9 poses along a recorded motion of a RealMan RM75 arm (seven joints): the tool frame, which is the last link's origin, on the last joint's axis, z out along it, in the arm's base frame.
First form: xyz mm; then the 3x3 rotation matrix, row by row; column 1 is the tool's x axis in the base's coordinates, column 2 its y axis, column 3 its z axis. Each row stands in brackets.
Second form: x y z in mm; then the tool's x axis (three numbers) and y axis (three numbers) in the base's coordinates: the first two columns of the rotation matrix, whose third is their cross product. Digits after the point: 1 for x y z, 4 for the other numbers.
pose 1, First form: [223.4 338.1 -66.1], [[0.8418 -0.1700 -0.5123], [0.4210 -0.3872 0.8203], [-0.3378 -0.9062 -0.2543]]
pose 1, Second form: 223.4 338.1 -66.1 0.8418 0.4210 -0.3378 -0.1700 -0.3872 -0.9062
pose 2, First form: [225.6 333.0 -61.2], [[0.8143 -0.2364 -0.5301], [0.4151 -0.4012 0.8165], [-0.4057 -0.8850 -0.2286]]
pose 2, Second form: 225.6 333.0 -61.2 0.8143 0.4151 -0.4057 -0.2364 -0.4012 -0.8850
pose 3, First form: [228.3 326.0 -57.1], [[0.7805 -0.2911 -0.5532], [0.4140 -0.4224 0.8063], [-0.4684 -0.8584 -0.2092]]
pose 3, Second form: 228.3 326.0 -57.1 0.7805 0.4140 -0.4684 -0.2911 -0.4224 -0.8584
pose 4, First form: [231.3 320.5 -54.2], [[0.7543 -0.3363 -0.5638], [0.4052 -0.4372 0.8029], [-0.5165 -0.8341 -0.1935]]
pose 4, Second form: 231.3 320.5 -54.2 0.7543 0.4052 -0.5165 -0.3363 -0.4372 -0.8341
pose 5, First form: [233.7 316.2 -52.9], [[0.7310 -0.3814 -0.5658], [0.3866 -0.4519 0.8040], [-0.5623 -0.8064 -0.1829]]
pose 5, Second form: 233.7 316.2 -52.9 0.7310 0.3866 -0.5623 -0.3814 -0.4519 -0.8064
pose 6, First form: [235.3 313.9 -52.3], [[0.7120 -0.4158 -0.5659], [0.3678 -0.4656 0.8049], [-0.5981 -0.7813 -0.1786]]
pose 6, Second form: 235.3 313.9 -52.3 0.7120 0.3678 -0.5981 -0.4158 -0.4656 -0.7813
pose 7, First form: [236.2 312.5 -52.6], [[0.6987 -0.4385 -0.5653], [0.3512 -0.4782 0.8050], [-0.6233 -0.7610 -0.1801]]
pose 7, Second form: 236.2 312.5 -52.6 0.6987 0.3512 -0.6233 -0.4385 -0.4782 -0.7610
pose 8, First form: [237.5 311.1 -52.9], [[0.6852 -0.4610 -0.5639], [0.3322 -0.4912 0.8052], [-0.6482 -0.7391 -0.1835]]
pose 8, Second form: 237.5 311.1 -52.9 0.6852 0.3322 -0.6482 -0.4610 -0.4912 -0.7391
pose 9, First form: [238.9 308.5 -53.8], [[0.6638 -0.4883 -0.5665], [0.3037 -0.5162 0.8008], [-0.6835 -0.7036 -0.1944]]
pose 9, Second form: 238.9 308.5 -53.8 0.6638 0.3037 -0.6835 -0.4883 -0.5162 -0.7036
